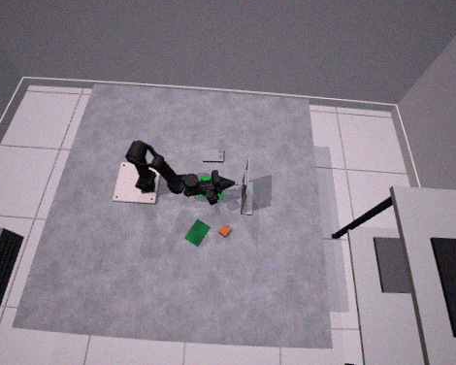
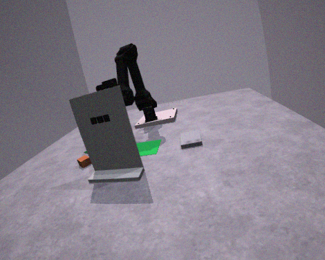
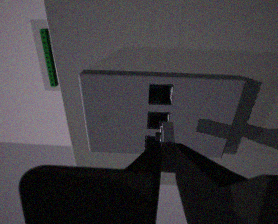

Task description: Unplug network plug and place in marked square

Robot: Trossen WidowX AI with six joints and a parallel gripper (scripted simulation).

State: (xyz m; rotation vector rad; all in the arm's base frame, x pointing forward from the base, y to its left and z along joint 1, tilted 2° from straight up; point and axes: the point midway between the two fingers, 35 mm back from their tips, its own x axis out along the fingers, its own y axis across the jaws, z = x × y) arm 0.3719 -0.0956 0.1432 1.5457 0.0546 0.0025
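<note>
The bright green marked square is 17 cm below my gripper tip, 10 cm behind it and 7 cm to the left of it. The rest, counted from my gripper tip: upright grey panel: 6 cm below, 5 cm ahead, 1 cm to the right; grey network plug: right at my gripper tip; orange block: 16 cm to the right, 16 cm below, 6 cm behind.
</note>
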